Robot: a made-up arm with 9 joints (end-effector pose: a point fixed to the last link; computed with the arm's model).
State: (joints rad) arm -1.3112 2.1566 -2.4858 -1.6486 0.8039 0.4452 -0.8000 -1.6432 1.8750
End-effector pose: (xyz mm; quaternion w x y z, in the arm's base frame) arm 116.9 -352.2 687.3 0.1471 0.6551 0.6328 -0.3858
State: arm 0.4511 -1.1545 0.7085 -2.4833 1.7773 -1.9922 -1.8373 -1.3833 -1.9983
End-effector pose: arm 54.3 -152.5 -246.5 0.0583 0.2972 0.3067 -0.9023
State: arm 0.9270 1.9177 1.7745 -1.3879 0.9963 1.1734 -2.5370 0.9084 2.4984
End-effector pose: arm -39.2 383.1 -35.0 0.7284 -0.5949 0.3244 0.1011
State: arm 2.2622 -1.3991 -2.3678 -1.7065 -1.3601 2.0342 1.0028 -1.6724 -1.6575
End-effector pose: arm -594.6 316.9 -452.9 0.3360 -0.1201 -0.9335 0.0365
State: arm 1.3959 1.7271 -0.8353 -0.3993 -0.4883 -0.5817 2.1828 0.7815 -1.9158
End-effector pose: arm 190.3 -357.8 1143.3 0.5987 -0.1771 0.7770 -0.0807
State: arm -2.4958 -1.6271 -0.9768 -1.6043 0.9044 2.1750 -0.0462 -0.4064 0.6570
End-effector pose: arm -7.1 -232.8 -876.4 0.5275 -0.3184 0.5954 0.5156
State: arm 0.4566 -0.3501 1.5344 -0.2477 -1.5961 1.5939 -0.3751 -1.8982 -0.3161
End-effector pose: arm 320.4 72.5 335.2 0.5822 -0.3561 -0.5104 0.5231
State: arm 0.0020 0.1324 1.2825 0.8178 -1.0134 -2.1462 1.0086 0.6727 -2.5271
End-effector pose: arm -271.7 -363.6 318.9 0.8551 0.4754 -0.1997 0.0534
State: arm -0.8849 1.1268 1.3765 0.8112 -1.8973 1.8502 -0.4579 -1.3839 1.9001
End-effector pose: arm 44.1 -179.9 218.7 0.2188 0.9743 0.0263 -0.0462
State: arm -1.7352 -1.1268 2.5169 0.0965 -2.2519 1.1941 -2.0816 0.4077 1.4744
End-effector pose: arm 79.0 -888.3 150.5 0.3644 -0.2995 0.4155 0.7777
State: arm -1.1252 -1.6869 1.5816 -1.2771 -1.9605 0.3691 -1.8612 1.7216 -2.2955
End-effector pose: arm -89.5 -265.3 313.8 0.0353 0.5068 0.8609 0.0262
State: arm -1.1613 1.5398 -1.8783 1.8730 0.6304 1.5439 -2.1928 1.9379 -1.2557
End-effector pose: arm -154.2 -389.1 638.9 0.3455 0.7163 0.5456 0.2641
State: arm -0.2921 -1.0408 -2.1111 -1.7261 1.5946 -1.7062 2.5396 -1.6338 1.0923
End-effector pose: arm 542.5 83.2 -1073.8 0.6417 -0.0214 -0.1164 0.7578
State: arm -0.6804 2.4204 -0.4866 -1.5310 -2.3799 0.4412 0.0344 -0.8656 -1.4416
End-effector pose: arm -520.4 -189.0 744.8 0.3836 0.2220 0.0514 -0.8949
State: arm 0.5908 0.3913 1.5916 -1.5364 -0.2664 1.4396 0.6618 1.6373 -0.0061
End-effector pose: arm 214.0 63.8 125.8 0.1788 0.5300 0.7965 -0.2298
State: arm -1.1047 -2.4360 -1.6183 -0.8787 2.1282 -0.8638 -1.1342 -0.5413 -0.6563
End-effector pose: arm -685.1 -815.1 -665.0 0.8286 0.4563 -0.2981 -0.1281
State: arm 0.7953 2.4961 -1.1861 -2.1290 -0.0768 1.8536 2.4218 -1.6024 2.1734
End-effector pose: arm 369.5 -381.5 630.9 0.0323 0.4866 0.1135 0.8656
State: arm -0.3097 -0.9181 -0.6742 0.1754 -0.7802 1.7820 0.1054 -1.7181 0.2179
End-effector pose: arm 38.0 456.3 -277.3 0.5335 -0.7418 0.1918 -0.3582
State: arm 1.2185 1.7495 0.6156 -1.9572 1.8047 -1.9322 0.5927 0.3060 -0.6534
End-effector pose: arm -643.9 104.0 235.4 0.3658 -0.7977 -0.3555 -0.3218
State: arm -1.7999 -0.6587 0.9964 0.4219 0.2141 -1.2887 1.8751 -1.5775 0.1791
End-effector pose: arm 288.8 346.0 682.1 0.1304 0.9176 -0.3587 0.1113
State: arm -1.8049 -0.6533 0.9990 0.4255 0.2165 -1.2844 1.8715 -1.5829 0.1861
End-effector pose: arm 285.5 342.6 685.3 0.1311 0.9170 -0.3591 0.1136
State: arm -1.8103 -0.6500 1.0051 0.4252 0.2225 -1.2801 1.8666 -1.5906 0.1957
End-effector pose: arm 278.9 338.4 689.6 0.1323 0.9166 -0.3585 0.1176
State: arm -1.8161 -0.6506 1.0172 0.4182 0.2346 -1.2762 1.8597 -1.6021 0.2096
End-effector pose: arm 266.7 332.7 695.5 0.1346 0.9163 -0.3563 0.1240
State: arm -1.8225 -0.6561 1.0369 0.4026 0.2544 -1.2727 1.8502 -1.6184 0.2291
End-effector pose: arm 247.4 325.0 703.3 0.1381 0.9159 -0.3524 0.1336
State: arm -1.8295 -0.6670 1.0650 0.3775 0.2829 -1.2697 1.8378 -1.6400 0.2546
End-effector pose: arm 220.1 314.1 713.2 0.1427 0.9153 -0.3469 0.1469
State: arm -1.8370 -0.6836 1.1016 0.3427 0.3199 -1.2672 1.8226 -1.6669 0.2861
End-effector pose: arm 184.8 298.9 725.0 0.1480 0.9140 -0.3404 0.1639
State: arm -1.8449 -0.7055 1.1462 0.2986 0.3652 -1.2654 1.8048 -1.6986 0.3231
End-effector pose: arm 142.1 278.0 738.3 0.1532 0.9115 -0.3343 0.1843
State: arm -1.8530 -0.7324 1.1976 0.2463 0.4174 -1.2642 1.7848 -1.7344 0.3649
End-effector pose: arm 93.3 250.3 752.3 0.1578 0.9075 -0.3295 0.2075
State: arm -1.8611 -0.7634 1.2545 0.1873 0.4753 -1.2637 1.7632 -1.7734 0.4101
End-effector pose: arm 40.3 215.0 766.0 0.1609 0.9016 -0.3275 0.2323
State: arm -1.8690 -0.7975 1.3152 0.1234 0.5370 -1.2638 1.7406 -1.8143 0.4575
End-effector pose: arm -14.9 171.8 778.4 0.1619 0.8938 -0.3294 0.2576
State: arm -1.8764 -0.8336 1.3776 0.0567 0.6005 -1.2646 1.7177 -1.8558 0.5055
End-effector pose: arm -69.6 122.1 788.0 0.1606 0.8843 -0.3359 0.2817
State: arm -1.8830 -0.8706 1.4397 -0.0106 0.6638 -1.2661 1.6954 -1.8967 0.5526
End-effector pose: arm -121.6 67.6 794.0 0.1573 0.8735 -0.3467 0.3032
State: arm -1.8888 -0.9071 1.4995 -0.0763 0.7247 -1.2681 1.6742 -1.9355 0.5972
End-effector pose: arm -169.1 11.1 796.0 0.1522 0.8620 -0.3614 0.3211
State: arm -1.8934 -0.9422 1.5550 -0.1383 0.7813 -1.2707 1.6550 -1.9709 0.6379
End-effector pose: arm -210.6 -44.4 794.2 0.1458 0.8506 -0.3786 0.3345
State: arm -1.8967 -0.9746 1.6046 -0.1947 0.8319 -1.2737 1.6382 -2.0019 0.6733
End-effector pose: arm -245.4 -96.0 789.4 0.1387 0.8399 -0.3965 0.3437
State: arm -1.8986 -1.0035 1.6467 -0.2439 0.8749 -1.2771 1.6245 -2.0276 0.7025
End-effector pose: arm -273.0 -141.2 782.9 0.1316 0.8307 -0.4133 0.3490
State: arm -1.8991 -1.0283 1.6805 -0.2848 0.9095 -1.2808 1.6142 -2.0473 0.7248
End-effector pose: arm -293.5 -178.3 776.1 0.1248 0.8234 -0.4278 0.3513
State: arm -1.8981 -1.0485 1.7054 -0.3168 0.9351 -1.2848 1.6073 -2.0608 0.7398
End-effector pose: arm -307.1 -206.5 770.3 0.1188 0.8185 -0.4386 0.3516
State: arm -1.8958 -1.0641 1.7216 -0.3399 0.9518 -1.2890 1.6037 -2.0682 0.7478
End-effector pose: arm -314.5 -225.7 766.3 0.1137 0.8159 -0.4454 0.3506
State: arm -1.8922 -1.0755 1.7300 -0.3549 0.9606 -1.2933 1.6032 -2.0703 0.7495
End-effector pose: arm -316.5 -236.8 764.6 0.1095 0.8157 -0.4482 0.3490
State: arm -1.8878 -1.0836 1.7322 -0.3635 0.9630 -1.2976 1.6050 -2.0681 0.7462
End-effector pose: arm -314.5 -241.3 764.8 0.1060 0.8172 -0.4477 0.3471
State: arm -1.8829 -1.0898 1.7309 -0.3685 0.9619 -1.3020 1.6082 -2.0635 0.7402
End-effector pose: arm -310.1 -242.2 766.1 0.1031 0.8197 -0.4455 0.3449
